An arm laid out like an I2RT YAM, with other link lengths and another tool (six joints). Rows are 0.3 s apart.
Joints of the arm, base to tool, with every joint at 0 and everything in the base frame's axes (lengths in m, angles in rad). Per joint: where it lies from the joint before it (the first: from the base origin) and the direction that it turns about. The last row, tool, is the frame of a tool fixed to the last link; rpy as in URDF.
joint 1: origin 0.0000 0.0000 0.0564 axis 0 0 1
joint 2: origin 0.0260 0.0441 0.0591 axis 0 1 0
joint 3: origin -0.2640 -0.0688 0.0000 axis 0 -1 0
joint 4: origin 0.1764 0.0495 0.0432 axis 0 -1 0
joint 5: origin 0.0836 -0.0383 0.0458 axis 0 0 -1
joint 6: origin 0.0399 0.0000 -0.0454 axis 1 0 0
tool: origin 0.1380 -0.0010 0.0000 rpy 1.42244 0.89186 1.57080
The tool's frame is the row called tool.
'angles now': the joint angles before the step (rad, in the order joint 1, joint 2, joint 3, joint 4, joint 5, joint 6). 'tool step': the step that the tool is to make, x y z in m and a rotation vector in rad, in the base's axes. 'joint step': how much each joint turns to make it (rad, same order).
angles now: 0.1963 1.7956 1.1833 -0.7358 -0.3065 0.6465
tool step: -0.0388 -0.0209 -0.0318 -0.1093 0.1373 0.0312
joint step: 0.0001 0.0353 -0.0875 -0.0448 0.0753 -0.0435
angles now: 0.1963 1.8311 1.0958 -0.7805 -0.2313 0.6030
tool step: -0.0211 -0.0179 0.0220 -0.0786 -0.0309 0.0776
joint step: 0.0016 -0.1264 -0.0163 -0.1109 0.0789 -0.0819
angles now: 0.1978 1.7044 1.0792 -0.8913 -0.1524 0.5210
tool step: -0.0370 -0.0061 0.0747 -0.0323 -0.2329 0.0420
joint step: 0.0856 -0.4104 0.0098 -0.1984 0.0926 0.0284
